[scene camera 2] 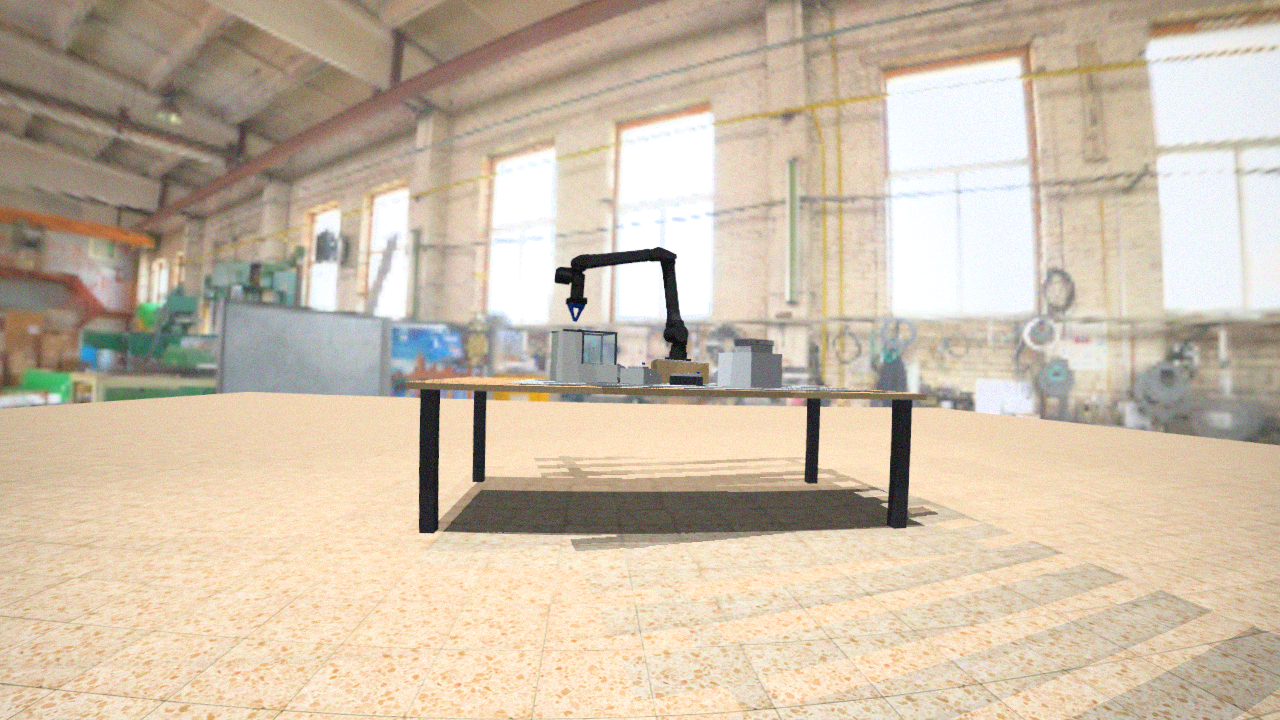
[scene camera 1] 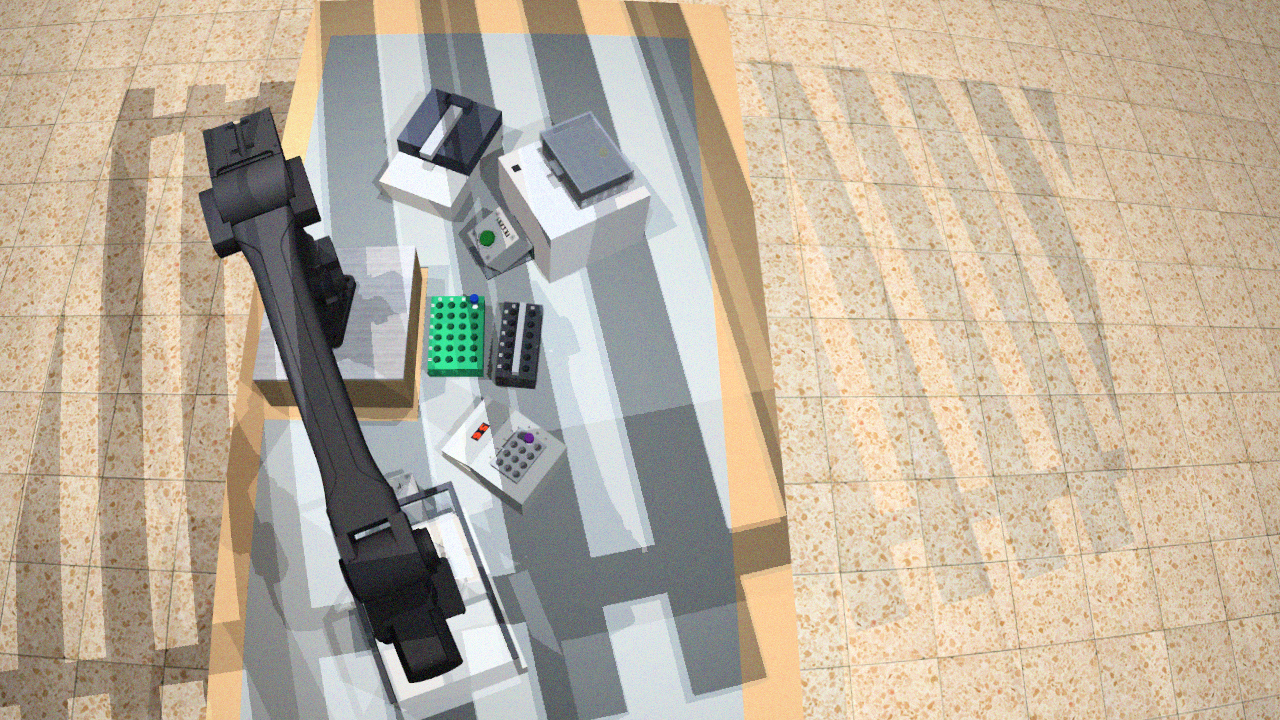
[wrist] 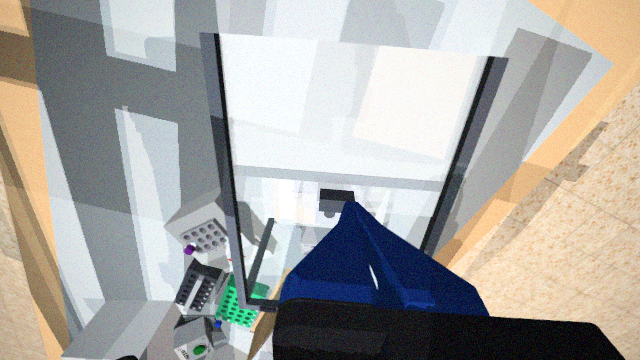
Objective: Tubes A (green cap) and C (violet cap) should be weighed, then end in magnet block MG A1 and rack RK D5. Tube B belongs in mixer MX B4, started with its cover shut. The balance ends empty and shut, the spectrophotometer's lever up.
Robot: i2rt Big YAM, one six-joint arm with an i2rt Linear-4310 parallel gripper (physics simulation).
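Frame: origin at the arm's base, x ahead, y left, z up, level; centimetres.
Seen in the pictures: gripper, fingertip midpoint: [scene camera 2: 575,321] [wrist: 350,211]; arm's base at its link origin: [scene camera 2: 677,361] [scene camera 1: 323,312].
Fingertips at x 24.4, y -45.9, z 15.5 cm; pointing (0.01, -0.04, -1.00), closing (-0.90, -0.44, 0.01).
Pixels of each thing's top centre, then the offset from my fingertips to it. "spot": a spot on its surface instead.
- violet-capped tube C at its top centre: [scene camera 1: 529,437] [wrist: 188,251] dz -16.7, dx +9.2, dy +29.6 cm
- white block device at its top centre: [scene camera 1: 503,443] [wrist: 216,250] [scene camera 2: 641,366] dz -18.4, dx +5.5, dy +28.9 cm
- blue-capped tube at its top centre: [scene camera 1: 474,297] [wrist: 217,325] dz -20.0, dx -2.1, dy +53.0 cm
- green disc at its top centre: [scene camera 1: 487,235] [wrist: 197,353] dz -18.0, dx -1.3, dy +63.5 cm
- black magnet block at a spot on its surface: [scene camera 1: 517,383] [wrist: 205,265] spot: dz -23.8, dx +6.1, dy +40.8 cm
- white device with a navy lid, top centre: [scene camera 1: 438,130] dz -15.2, dx -12.4, dy +81.9 cm
My gripper [scene camera 2: 575,317] [wrist: 350,211] is shut and empty, high above the glass-walled balance [scene camera 1: 454,635] [scene camera 2: 568,358] [wrist: 337,174]; the wrist hides it in scene camera 1. A holder [wrist: 336,205] shows inside the balance; I cannot tell whether its doors are shut. The violet-capped tube C [scene camera 1: 528,437] [wrist: 189,249] stands in a corner of a white block device [scene camera 1: 532,492] [wrist: 187,220]. The blue-capped tube [scene camera 1: 474,299] [wrist: 218,324] is at a corner of the green rack [scene camera 1: 456,372] [wrist: 260,288]. A green disc [scene camera 1: 486,238] [wrist: 199,349], cap or button, sits on a small device. The black magnet block [scene camera 1: 517,383] [wrist: 212,271] is beside the rack.
A white device with a navy lid [scene camera 1: 483,134] and a larger white box with a grey lid [scene camera 1: 586,154] stand at the far end. The small device with the green disc is between them and the rack. The arm's base stand [scene camera 1: 393,394] is beside the rack.
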